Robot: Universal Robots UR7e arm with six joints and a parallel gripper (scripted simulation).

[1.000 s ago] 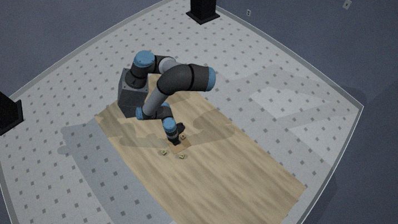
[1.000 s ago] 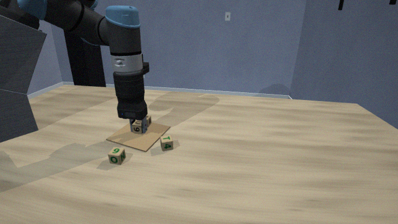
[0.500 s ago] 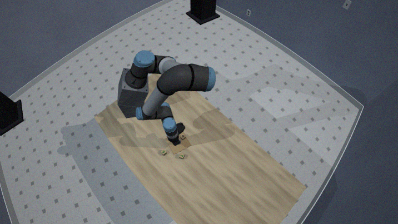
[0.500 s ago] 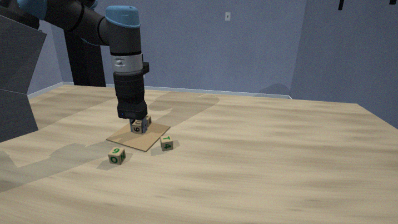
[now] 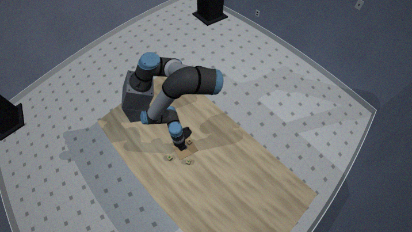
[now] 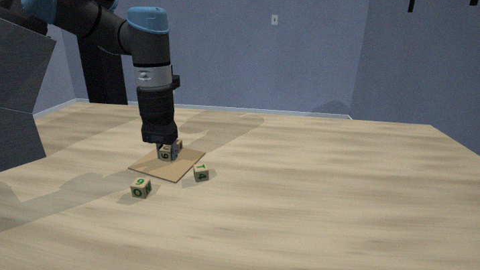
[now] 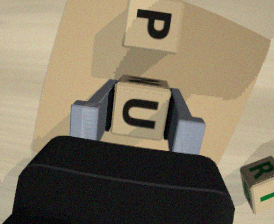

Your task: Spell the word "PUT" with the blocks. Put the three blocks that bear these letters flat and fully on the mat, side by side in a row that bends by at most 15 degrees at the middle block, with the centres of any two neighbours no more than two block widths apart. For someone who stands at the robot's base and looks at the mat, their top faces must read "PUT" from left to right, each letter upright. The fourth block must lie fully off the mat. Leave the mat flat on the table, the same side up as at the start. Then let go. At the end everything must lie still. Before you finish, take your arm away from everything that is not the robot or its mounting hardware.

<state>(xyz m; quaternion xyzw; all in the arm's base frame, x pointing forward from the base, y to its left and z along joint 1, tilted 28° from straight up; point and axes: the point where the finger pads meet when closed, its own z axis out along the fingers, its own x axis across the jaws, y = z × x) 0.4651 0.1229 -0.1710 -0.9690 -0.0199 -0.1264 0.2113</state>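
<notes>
My gripper is now right at the U block. From my hand the other things lie so: tan mat (30 mm below); P block (50 mm to the left, 10 mm below); T block (110 mm ahead, 40 mm to the right, 10 mm below).
</notes>
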